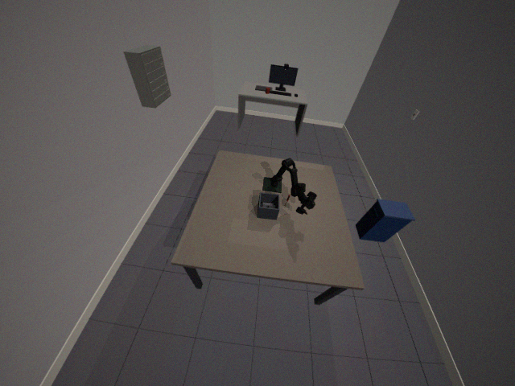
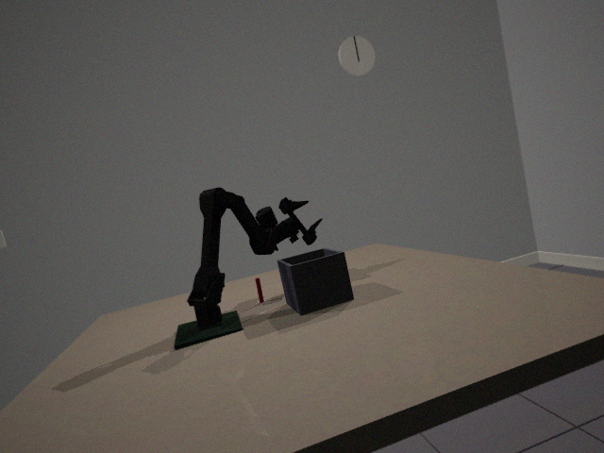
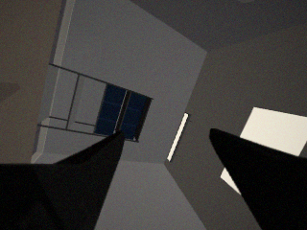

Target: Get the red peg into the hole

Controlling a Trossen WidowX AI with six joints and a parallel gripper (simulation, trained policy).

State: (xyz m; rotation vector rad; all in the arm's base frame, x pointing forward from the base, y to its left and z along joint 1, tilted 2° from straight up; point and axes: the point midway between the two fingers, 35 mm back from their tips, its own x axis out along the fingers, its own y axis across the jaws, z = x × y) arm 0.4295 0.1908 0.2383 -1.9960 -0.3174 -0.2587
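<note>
My gripper tip is now 280 mm past the red peg, 80 mm to the left of it and 210 mm above it. From my gripper tip the other things lie so: light plate 160 mm behind, 260 mm to the right, 210 mm below.
</note>
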